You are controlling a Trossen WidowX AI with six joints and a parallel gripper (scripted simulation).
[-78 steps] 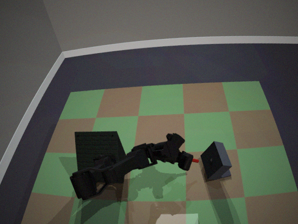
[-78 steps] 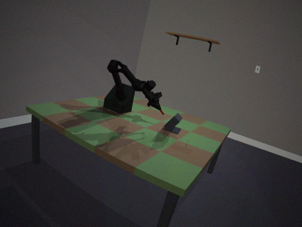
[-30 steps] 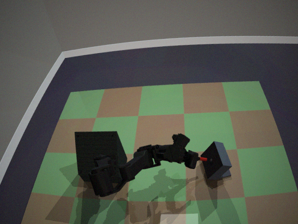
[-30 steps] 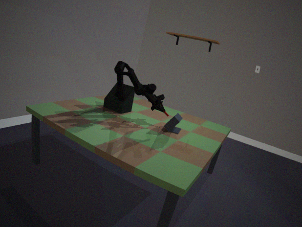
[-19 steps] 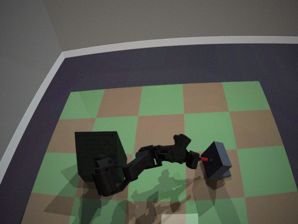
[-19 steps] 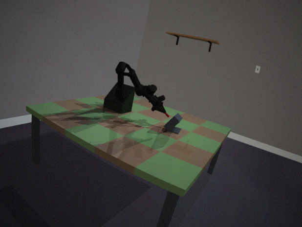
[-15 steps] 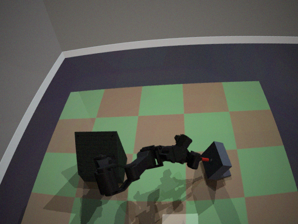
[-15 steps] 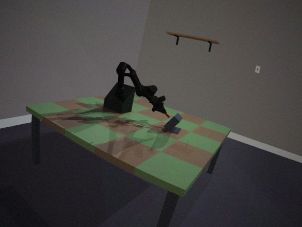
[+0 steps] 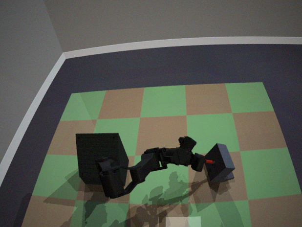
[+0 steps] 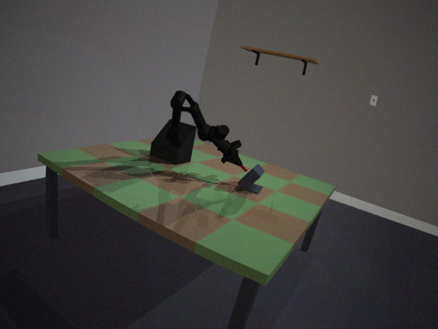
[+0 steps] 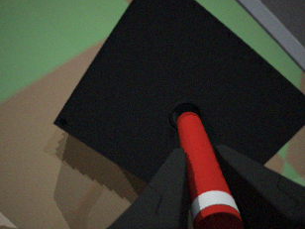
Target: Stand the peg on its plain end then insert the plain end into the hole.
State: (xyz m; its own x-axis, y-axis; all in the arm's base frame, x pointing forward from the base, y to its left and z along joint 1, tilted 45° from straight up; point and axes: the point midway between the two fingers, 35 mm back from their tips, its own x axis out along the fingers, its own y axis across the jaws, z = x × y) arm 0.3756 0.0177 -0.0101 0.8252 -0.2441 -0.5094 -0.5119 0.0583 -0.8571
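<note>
Now: gripper tip 1 cm below the red peg and 1 cm past it. Round my gripper tip: dark sloped panel (6 cm ahead, 4 cm below, 1 cm to the left).
</note>
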